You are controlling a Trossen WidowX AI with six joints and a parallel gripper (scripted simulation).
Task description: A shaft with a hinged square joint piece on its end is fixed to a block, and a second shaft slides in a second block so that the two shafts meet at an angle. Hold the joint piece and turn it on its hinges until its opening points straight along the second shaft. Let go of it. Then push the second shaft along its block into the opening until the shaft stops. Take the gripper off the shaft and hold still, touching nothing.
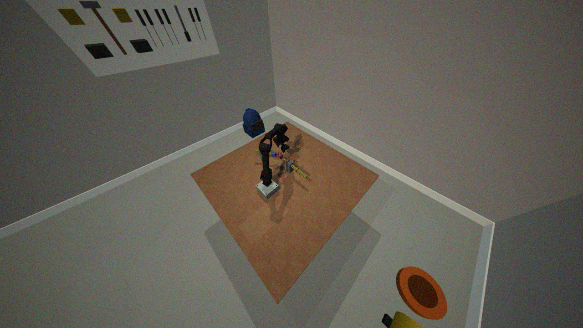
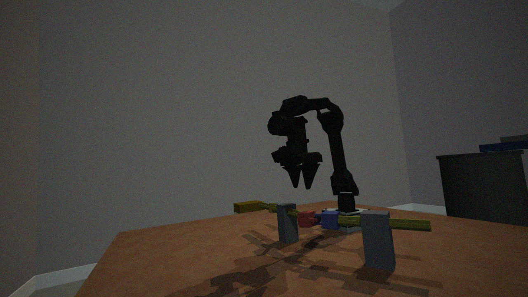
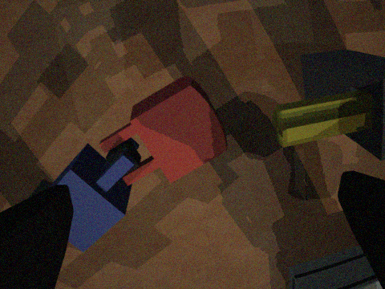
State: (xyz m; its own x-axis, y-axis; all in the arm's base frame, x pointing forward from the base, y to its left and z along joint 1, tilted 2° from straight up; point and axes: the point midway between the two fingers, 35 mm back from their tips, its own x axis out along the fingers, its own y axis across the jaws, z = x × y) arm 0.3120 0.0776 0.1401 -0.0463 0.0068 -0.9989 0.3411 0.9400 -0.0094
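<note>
Now: gripper tip 10 mm to the right of the red piece and 90 mm above it.
</note>
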